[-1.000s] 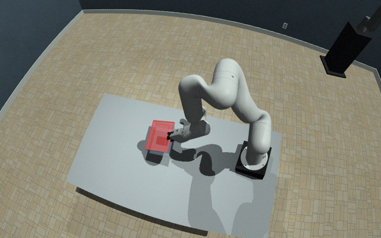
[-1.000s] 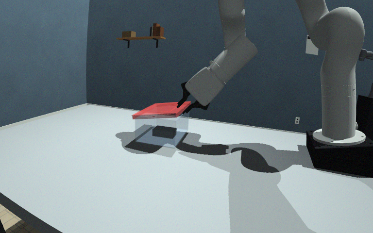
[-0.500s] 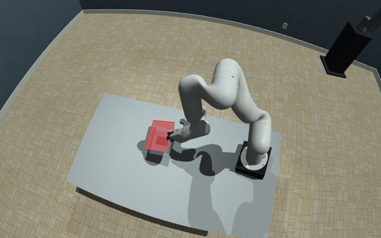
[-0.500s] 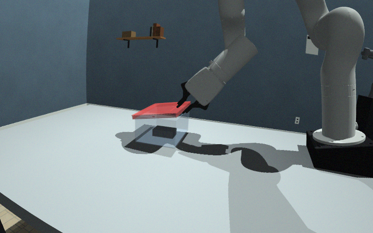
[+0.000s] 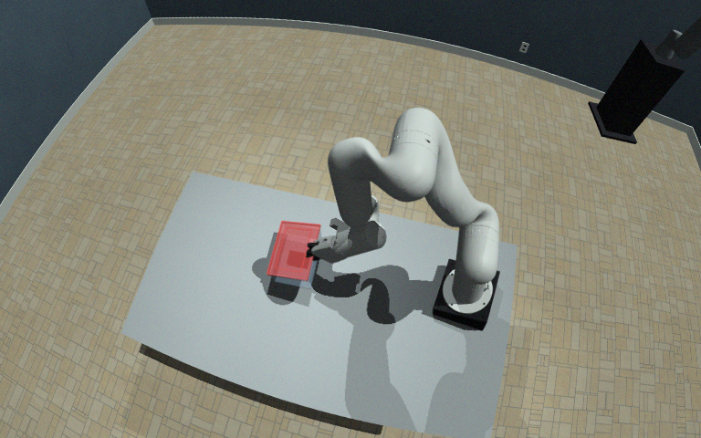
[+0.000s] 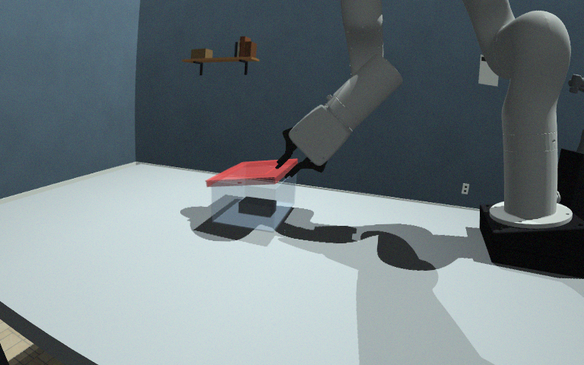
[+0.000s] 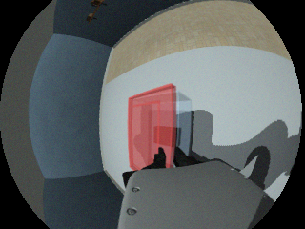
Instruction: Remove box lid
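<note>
Right now my hand is 8 cm short of the red lid, 2 cm to the left of it and 2 cm above it. From my hand the other things lie so: box: 7 cm ahead, 2 cm to the right, 8 cm below.
</note>
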